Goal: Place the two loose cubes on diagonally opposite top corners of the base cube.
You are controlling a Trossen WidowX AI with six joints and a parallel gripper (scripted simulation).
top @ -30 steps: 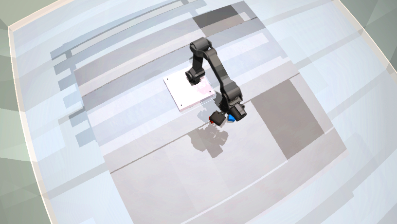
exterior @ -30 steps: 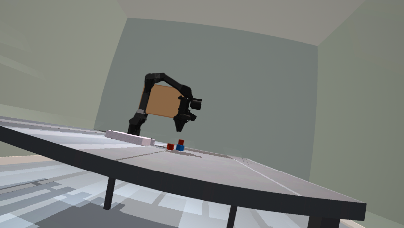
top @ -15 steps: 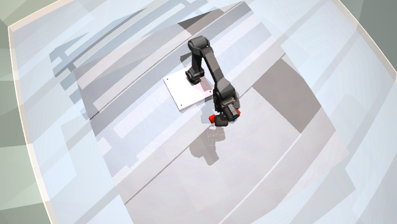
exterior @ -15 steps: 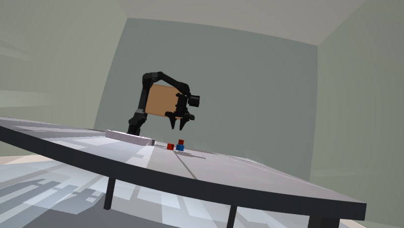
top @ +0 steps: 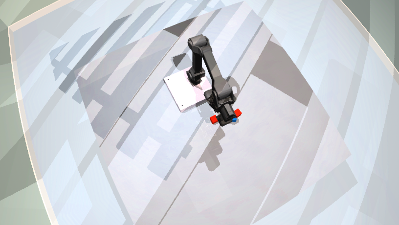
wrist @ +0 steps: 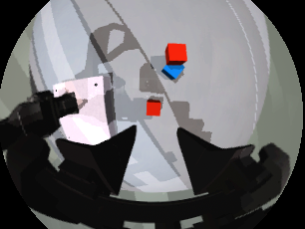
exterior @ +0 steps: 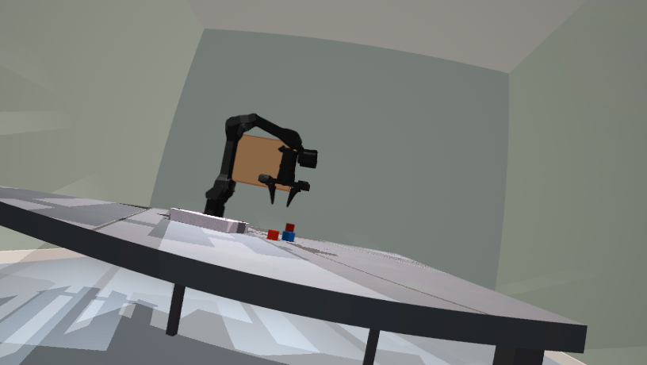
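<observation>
My gripper tip is 4 cm short of the red cube, 11 cm to the right of it and 7 cm above it. The rest, counted from my gripper tip: blue cube 5 cm ahead, 9 cm to the left, 11 cm below.
</observation>
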